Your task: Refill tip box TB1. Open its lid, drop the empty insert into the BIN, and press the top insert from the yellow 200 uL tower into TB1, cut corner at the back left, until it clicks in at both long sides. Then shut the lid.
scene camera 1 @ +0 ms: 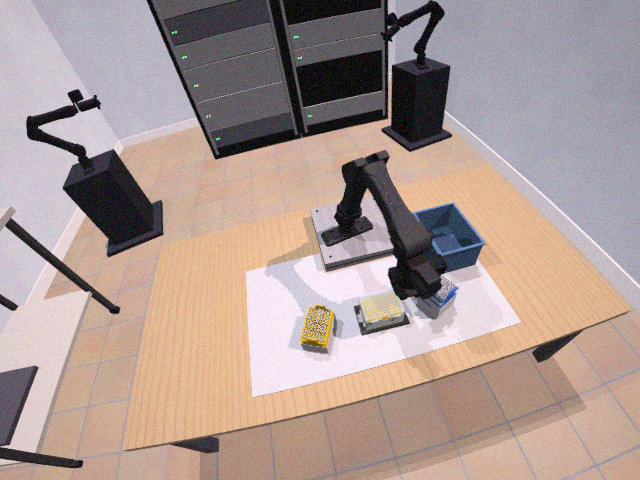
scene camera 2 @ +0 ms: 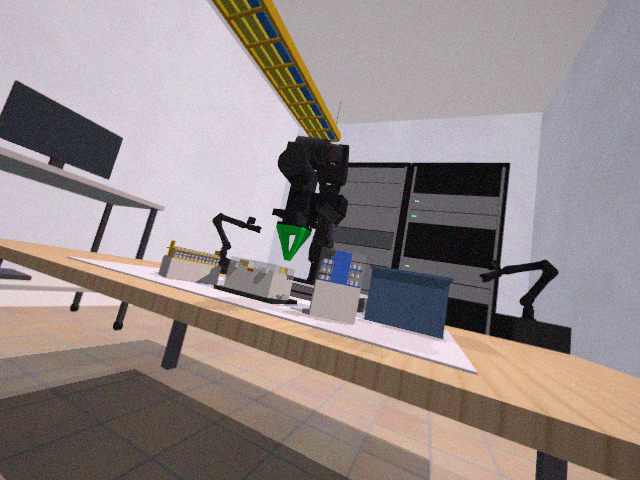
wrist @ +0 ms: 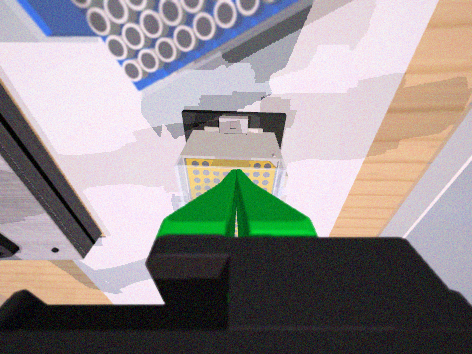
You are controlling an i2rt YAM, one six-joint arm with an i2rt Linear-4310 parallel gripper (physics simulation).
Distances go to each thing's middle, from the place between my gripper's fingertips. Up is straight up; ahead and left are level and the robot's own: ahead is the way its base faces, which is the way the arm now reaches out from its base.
Labels:
Now: the clear lid (scene camera 1: 383, 304) 2 cm behind my hand, 6 cm to the right of it and 2 cm below it. The rest, counted from my hand: blue bin (scene camera 2: 417, 302) 14 cm behind, 28 cm to the left, 3 cm below; then blue-and-white tip box (scene camera 2: 336, 292) 1 cm ahead, 12 cm to the left, 3 cm below; then 200 uL tower (scene camera 2: 171, 267) 5 cm behind, 26 cm to the right, 6 cm below.

